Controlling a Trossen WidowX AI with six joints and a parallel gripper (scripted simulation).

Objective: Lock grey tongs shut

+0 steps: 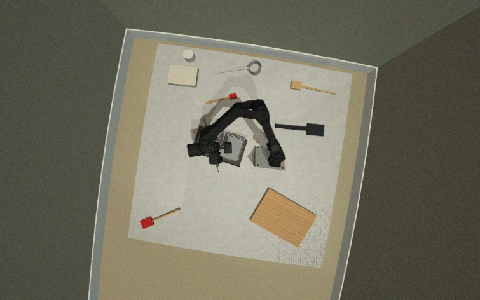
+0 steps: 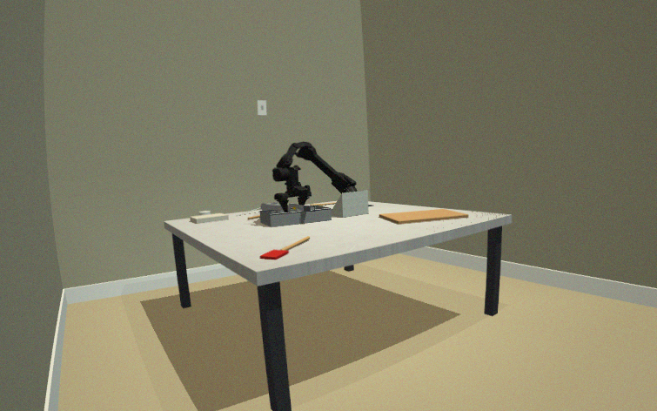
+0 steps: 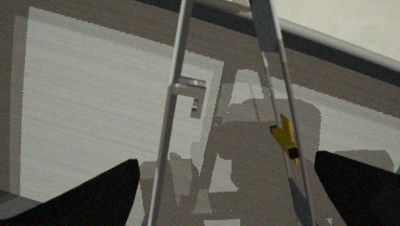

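Now: the roasting tin 20 mm to the right of my gripper tip, 10 mm below it and 10 mm behind it. From my gripper tip the other things lie so: cream block 430 mm to the right, 280 mm ahead, 30 mm below; then black spatula 520 mm behind, 200 mm to the right, 40 mm below; then red spatula 510 mm to the left, 340 mm ahead, 40 mm below.
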